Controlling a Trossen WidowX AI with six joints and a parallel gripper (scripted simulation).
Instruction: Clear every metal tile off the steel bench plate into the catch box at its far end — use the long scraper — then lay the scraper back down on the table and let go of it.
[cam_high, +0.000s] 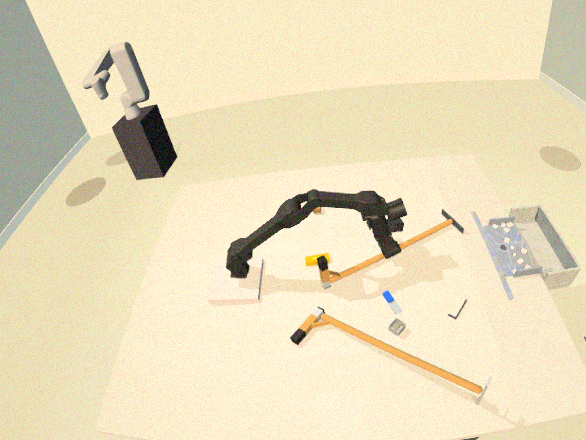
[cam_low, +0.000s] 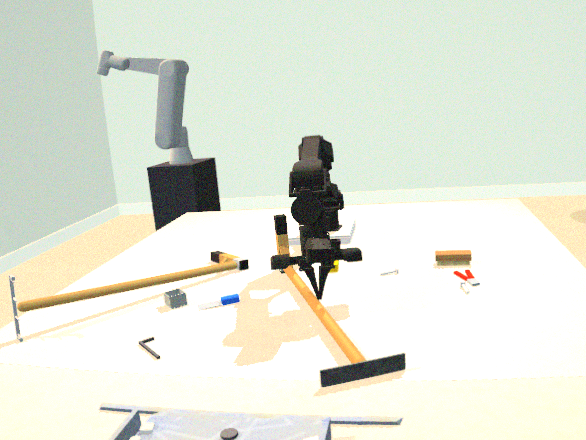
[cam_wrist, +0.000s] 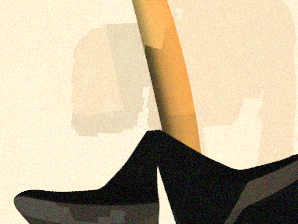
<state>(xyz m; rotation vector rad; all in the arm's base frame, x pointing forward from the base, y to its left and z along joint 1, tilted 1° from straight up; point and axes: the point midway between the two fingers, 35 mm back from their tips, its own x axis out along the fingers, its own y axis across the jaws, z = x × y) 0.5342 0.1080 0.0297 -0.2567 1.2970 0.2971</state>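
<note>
The long scraper lies 50 mm above my gripper tip, 20 mm ahead of it and 10 mm to the right of it. From my gripper tip the other things lie so: yellow block 260 mm behind, 30 mm to the right; blue marker 230 mm to the right, 10 mm below, 10 mm ahead; small grey box 330 mm to the right, 20 mm ahead, 10 mm below.
</note>
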